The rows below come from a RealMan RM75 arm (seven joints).
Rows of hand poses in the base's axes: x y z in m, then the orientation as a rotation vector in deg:
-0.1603, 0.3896, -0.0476, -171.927, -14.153, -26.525
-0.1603, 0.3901, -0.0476, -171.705, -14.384, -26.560
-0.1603, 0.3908, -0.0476, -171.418, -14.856, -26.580
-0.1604, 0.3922, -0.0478, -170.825, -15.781, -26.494
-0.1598, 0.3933, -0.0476, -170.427, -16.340, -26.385
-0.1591, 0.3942, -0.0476, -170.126, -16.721, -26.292
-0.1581, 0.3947, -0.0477, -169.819, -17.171, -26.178
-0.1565, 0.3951, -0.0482, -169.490, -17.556, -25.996
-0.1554, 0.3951, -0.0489, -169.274, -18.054, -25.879
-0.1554, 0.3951, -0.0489, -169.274, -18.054, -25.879
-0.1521, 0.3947, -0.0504, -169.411, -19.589, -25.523
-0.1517, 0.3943, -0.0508, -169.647, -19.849, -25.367
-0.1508, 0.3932, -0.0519, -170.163, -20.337, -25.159
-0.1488, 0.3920, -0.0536, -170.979, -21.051, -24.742
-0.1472, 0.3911, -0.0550, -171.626, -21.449, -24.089
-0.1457, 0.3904, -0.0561, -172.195, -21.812, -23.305
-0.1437, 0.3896, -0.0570, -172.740, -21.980, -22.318
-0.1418, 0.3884, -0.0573, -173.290, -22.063, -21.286
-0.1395, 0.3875, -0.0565, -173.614, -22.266, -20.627
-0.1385, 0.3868, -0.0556, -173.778, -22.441, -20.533
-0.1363, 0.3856, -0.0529, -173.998, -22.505, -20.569
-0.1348, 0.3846, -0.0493, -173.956, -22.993, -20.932
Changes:
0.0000, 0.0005, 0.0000, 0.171, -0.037, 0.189
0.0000, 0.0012, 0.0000, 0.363, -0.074, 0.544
-0.0001, 0.0026, -0.0002, 0.776, -0.067, 1.255
0.0005, 0.0037, 0.0000, 1.067, -0.026, 1.698
0.0012, 0.0046, 0.0000, 1.294, 0.014, 2.007
0.0022, 0.0051, -0.0001, 1.514, 0.065, 2.364
0.0038, 0.0055, -0.0006, 1.774, 0.162, 2.688
0.0049, 0.0055, -0.0013, 1.894, 0.215, 3.057
0.0049, 0.0055, -0.0013, 1.894, 0.215, 3.057
0.0082, 0.0051, -0.0028, 1.479, 0.393, 4.023
0.0086, 0.0047, -0.0032, 1.210, 0.492, 4.145
0.0095, 0.0036, -0.0043, 0.627, 0.620, 4.352
0.0115, 0.0024, -0.0060, -0.279, 0.882, 4.644
0.0131, 0.0015, -0.0074, -0.937, 1.306, 4.785
0.0146, 0.0008, -0.0085, -1.505, 1.813, 4.927
0.0166, 0.0000, -0.0094, -1.998, 2.458, 4.963
0.0185, -0.0012, -0.0097, -2.480, 3.132, 4.945
0.0208, -0.0021, -0.0089, -2.798, 3.554, 5.032
0.0218, -0.0028, -0.0080, -2.989, 3.608, 5.108
0.0240, -0.0040, -0.0053, -3.218, 3.582, 5.096
0.0255, -0.0050, -0.0017, -3.307, 3.325, 5.387

